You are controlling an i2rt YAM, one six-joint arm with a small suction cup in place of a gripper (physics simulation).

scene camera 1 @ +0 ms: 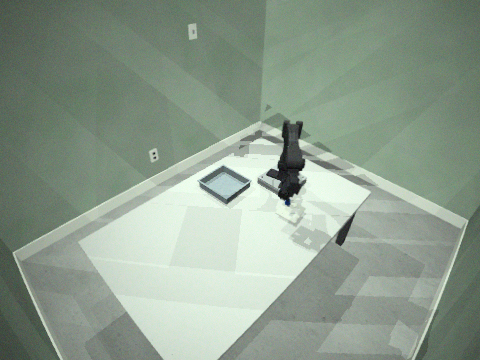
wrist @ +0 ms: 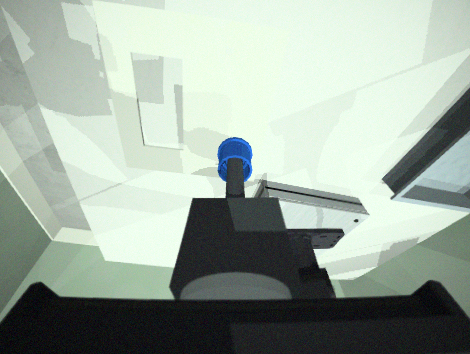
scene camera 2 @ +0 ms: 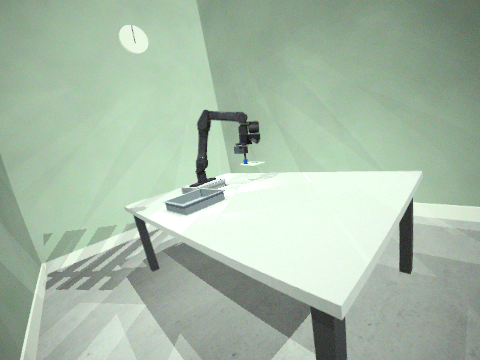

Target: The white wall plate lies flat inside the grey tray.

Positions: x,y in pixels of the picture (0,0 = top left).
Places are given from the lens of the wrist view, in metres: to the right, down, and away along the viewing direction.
suction cup (wrist: 232,147): 0.00, -0.02, 0.14
white wall plate (wrist: 224,96): -0.01, -0.06, 0.13
grey tray (wrist: 425,176): 0.38, 0.00, 0.35
The marked spots on the grey tray and the suction cup are 0.43 m apart.
